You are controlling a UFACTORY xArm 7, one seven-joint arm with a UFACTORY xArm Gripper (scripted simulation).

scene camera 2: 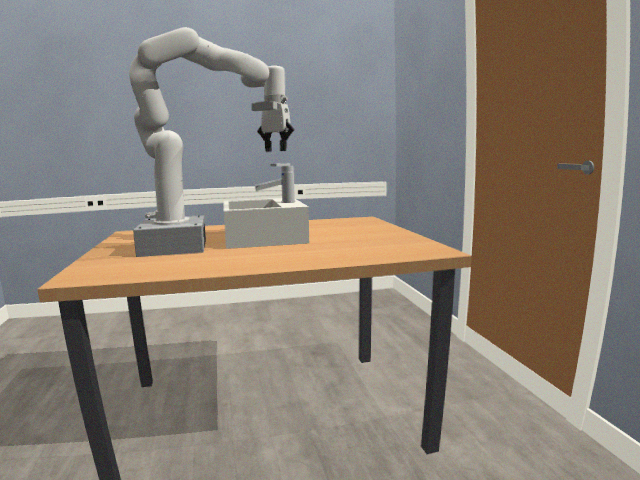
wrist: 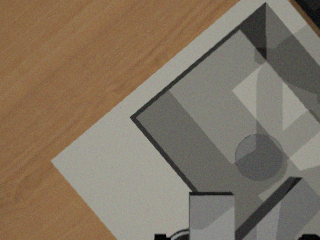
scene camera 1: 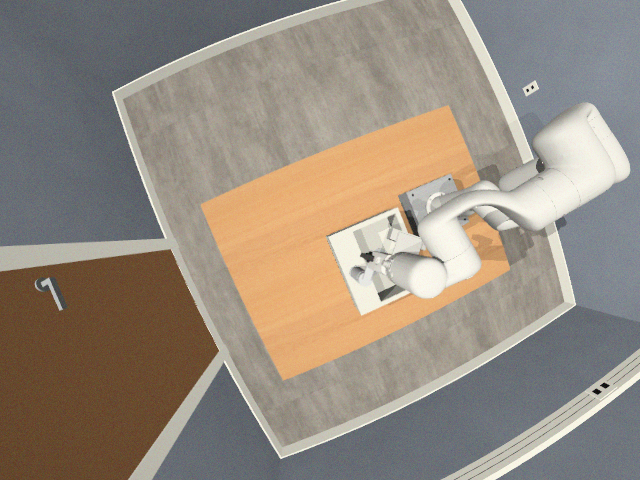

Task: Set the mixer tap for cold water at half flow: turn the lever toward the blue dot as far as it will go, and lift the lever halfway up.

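Visible: a white sink block, together with my gripper.
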